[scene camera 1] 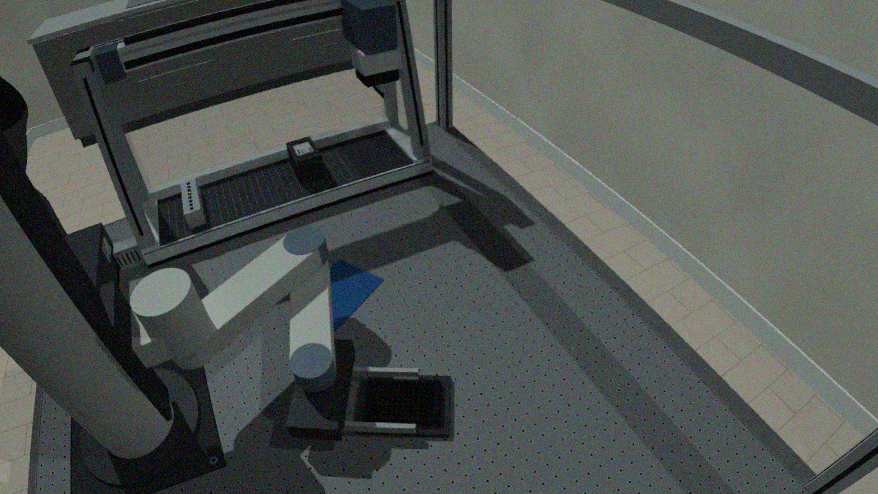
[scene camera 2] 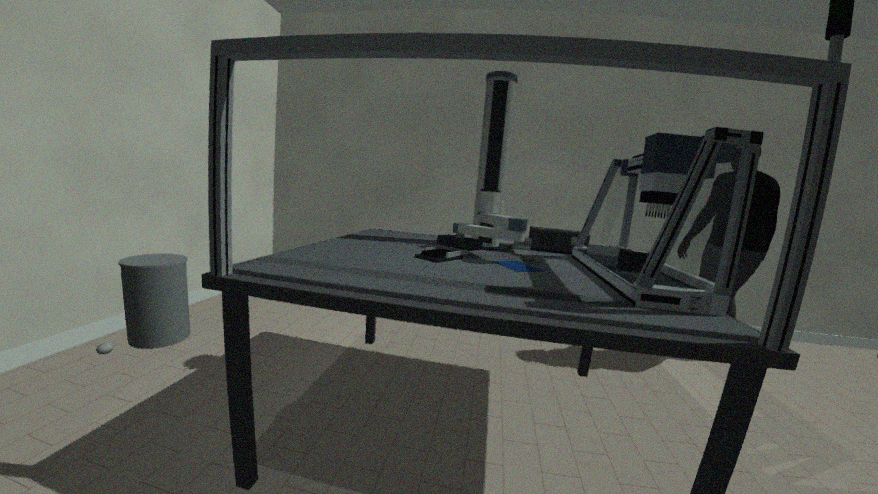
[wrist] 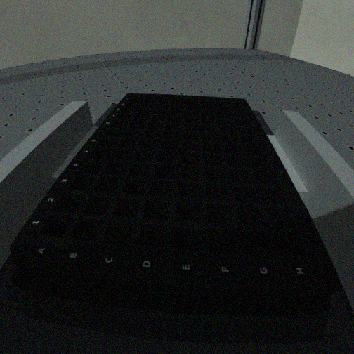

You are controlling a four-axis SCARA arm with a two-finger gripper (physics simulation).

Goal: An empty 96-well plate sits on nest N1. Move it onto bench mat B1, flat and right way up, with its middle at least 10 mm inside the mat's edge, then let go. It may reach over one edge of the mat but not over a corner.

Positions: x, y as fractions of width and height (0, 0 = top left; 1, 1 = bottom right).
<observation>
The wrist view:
my gripper: 0.52, 0.34
black 96-well plate: 0.50, 0.57
</observation>
